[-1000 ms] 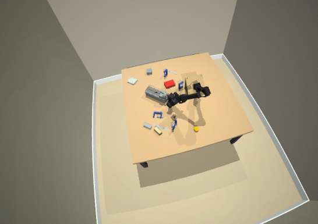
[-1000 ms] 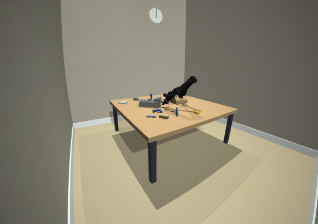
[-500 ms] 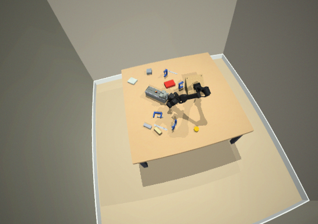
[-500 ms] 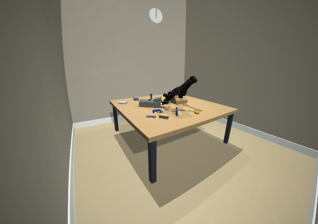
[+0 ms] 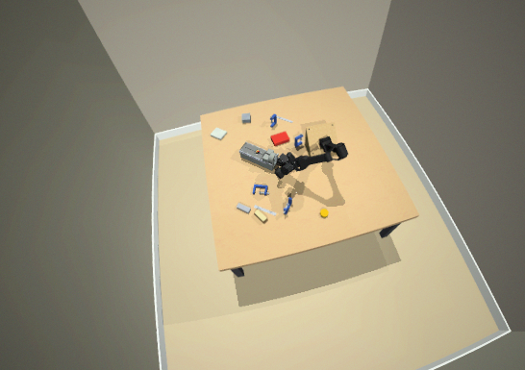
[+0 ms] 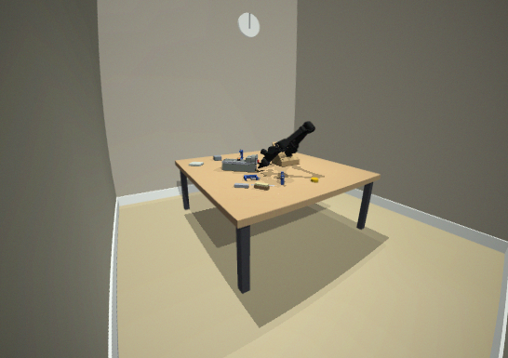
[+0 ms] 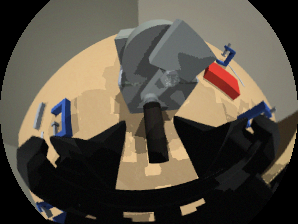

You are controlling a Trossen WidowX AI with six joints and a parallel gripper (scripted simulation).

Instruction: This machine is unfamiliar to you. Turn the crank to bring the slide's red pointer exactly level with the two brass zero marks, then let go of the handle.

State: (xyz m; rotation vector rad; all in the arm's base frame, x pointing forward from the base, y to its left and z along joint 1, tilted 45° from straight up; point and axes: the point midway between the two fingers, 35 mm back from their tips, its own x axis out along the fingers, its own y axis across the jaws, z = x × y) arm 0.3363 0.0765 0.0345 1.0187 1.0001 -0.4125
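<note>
Now: the dark crank handle 3 cm above my gripper tip, 1 cm to the left of it and 1 cm behind it. Round my gripper tip: red pointer 12 cm to the right, 10 cm ahead, 5 cm above; tan block 31 cm to the left, 19 cm ahead, 2 cm below; yellow disc 40 cm to the left, 19 cm behind, 2 cm below.
</note>
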